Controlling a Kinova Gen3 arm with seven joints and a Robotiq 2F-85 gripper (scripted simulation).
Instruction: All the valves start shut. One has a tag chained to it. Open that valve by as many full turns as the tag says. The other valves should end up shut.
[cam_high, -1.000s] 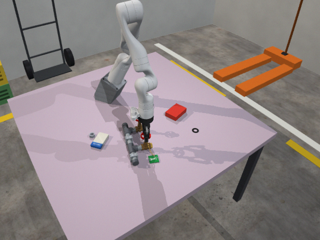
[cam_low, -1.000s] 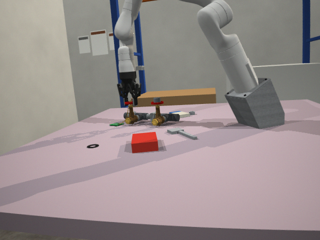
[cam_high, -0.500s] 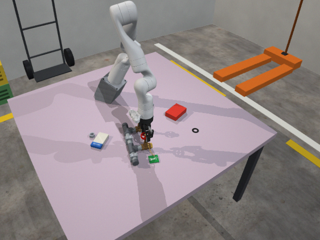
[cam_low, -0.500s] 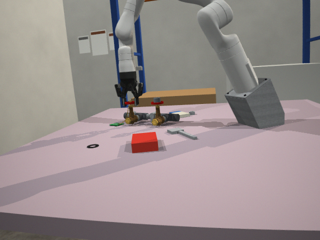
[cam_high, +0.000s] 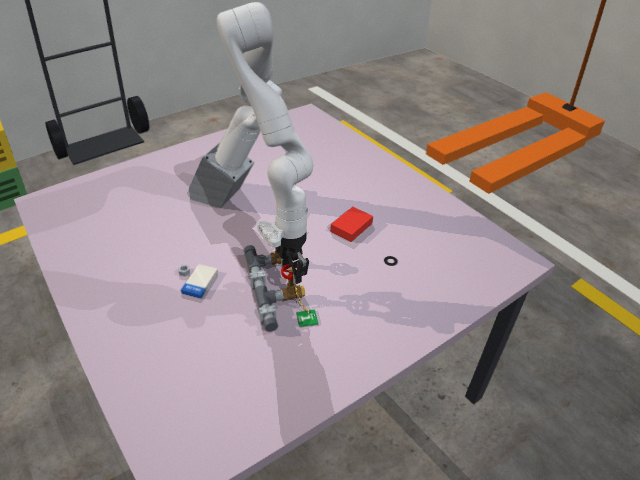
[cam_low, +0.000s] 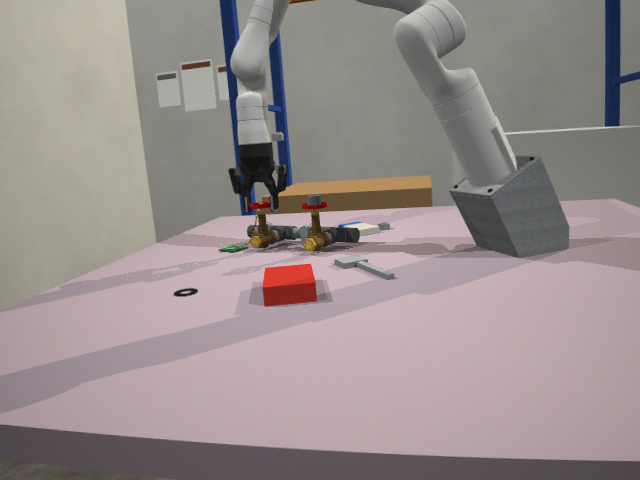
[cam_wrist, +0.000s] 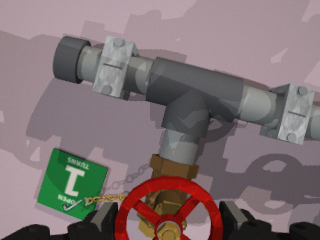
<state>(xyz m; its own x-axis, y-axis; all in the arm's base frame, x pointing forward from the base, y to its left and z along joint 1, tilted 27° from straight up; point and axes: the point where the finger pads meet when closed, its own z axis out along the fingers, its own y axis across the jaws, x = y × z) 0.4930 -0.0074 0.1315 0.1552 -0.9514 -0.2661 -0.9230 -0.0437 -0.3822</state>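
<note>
Now: the green tag 10 cm below my hand, 8 cm ahead of it and 2 cm to the left of it. Also, from my hand: grey nut 26 cm to the right, 20 cm behind, 10 cm below; grey hammer-shaped tool 29 cm behind, 12 cm to the left, 10 cm below; blue box 22 cm to the right, 14 cm behind, 10 cm below.
</note>
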